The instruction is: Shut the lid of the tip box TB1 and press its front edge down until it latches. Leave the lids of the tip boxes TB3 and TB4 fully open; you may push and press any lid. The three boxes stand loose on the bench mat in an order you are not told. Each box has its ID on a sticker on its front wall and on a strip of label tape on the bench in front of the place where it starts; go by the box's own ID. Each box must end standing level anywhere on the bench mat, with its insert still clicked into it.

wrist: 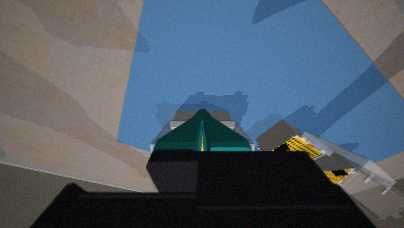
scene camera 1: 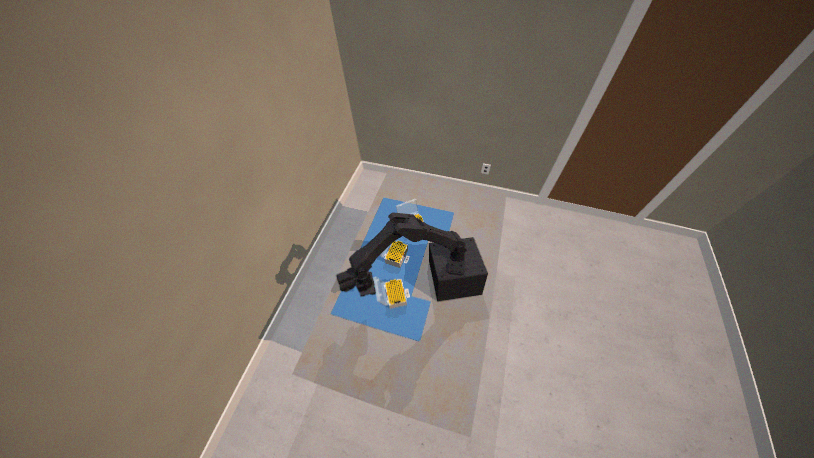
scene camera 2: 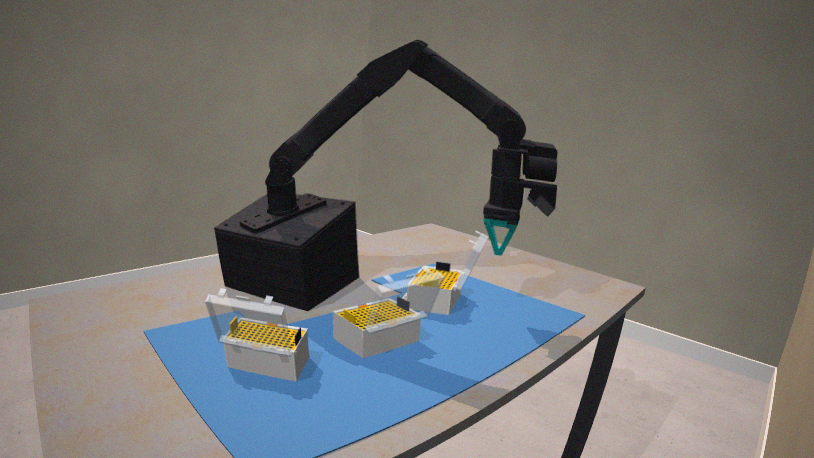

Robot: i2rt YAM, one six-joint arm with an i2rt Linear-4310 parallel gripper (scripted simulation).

Path:
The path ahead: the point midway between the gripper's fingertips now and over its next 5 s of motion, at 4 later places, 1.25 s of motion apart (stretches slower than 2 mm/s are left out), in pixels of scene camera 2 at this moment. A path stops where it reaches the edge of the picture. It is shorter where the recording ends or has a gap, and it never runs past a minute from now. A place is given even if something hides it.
My gripper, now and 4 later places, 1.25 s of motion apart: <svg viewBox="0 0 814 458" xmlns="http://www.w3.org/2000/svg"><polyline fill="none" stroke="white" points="498,254 474,252 452,246 451,233 452,216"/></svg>

